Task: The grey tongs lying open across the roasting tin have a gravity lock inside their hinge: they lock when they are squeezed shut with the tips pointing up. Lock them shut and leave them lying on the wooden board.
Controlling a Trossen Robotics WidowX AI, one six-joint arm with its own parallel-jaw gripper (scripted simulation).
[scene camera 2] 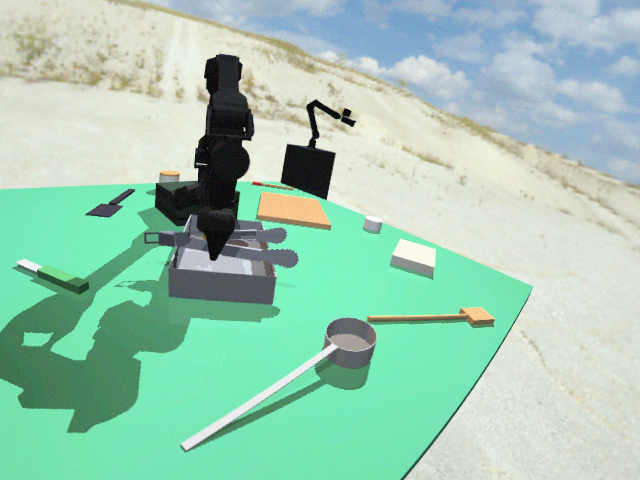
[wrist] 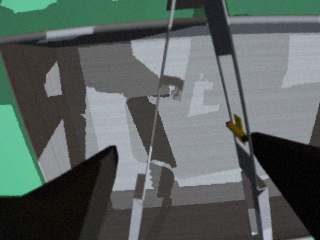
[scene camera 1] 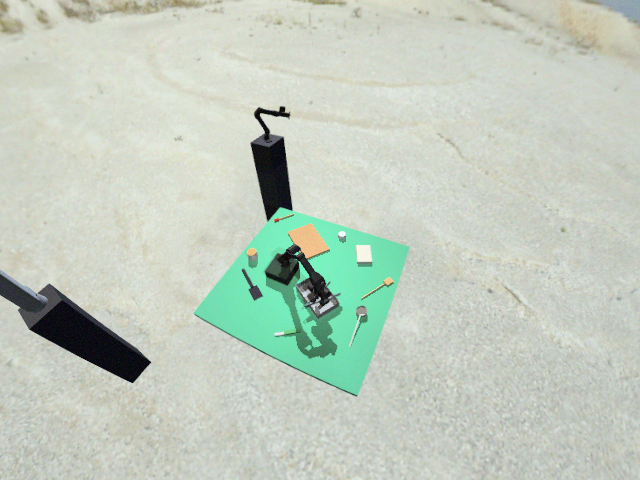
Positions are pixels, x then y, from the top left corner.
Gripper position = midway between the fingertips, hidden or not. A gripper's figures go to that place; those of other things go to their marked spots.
Labels:
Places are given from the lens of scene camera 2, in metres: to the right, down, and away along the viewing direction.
my gripper (scene camera 2: 213,250): -0.20, 0.02, 0.61
white block (scene camera 2: 414,256): 0.26, 0.05, 0.89
green-handled tool (scene camera 2: 70,282): -0.42, 0.07, 0.45
wooden board (scene camera 2: 290,209): -0.10, -0.11, 1.15
The marked spots on the wooden board and the green-handled tool are 0.79 m apart.

